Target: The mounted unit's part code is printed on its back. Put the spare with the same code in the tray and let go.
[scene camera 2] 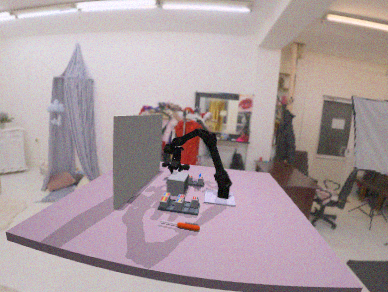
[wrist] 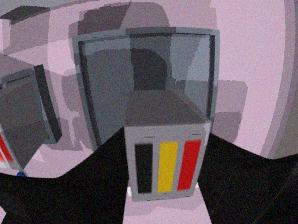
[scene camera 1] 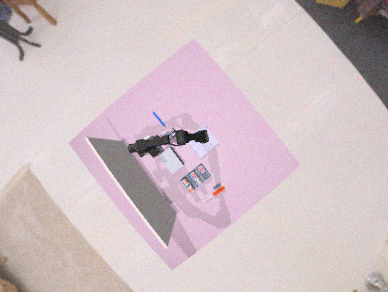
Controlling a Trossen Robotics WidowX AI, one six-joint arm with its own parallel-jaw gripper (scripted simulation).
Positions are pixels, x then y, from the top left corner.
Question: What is the gripper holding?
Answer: A grey spare block.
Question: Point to a grey spare block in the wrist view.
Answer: At 166, 135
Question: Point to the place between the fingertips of the gripper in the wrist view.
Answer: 157, 131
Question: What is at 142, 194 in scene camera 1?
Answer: A tall grey panel.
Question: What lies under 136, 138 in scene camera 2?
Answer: A tall grey panel.
